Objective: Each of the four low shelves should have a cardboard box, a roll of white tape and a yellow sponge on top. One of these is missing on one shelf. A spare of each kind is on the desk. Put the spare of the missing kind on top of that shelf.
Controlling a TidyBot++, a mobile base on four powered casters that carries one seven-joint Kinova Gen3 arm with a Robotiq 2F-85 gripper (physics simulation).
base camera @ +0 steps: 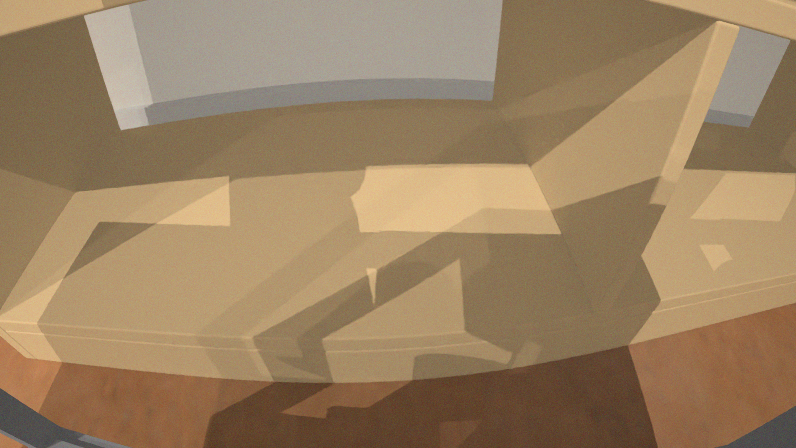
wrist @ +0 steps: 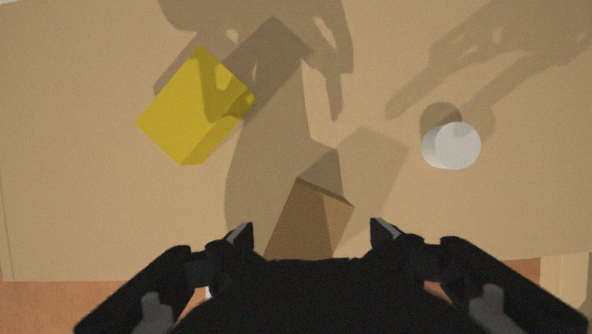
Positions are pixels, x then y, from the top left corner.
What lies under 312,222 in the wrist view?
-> A brown cardboard box.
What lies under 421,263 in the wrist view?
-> My gripper.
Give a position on a roll of white tape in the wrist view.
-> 456,145
